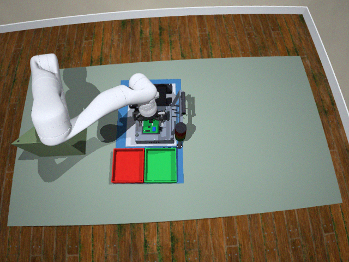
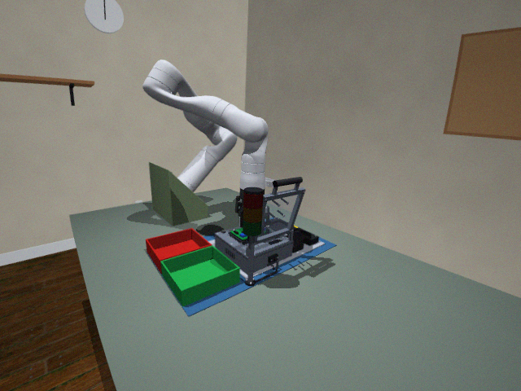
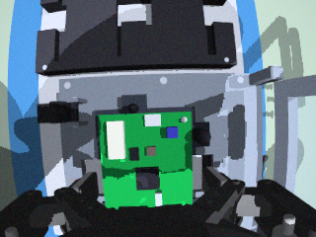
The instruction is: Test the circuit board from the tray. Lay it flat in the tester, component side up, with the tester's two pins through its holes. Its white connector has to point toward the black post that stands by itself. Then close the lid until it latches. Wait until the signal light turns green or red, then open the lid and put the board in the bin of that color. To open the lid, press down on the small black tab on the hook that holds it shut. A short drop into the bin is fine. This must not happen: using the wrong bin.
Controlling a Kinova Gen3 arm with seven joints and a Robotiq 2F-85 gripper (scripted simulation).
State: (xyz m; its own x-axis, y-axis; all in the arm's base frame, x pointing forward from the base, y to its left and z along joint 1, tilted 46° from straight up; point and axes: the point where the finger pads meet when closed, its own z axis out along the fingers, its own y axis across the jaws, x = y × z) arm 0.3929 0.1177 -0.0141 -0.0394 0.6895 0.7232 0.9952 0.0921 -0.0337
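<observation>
The green circuit board lies right at my hand. Round my hand: nest 1 cm to the left, 1 cm below; then black latch hook 7 cm behind, 6 cm to the left, 1 cm above; then clear lid 12 cm ahead, 11 cm above.
</observation>
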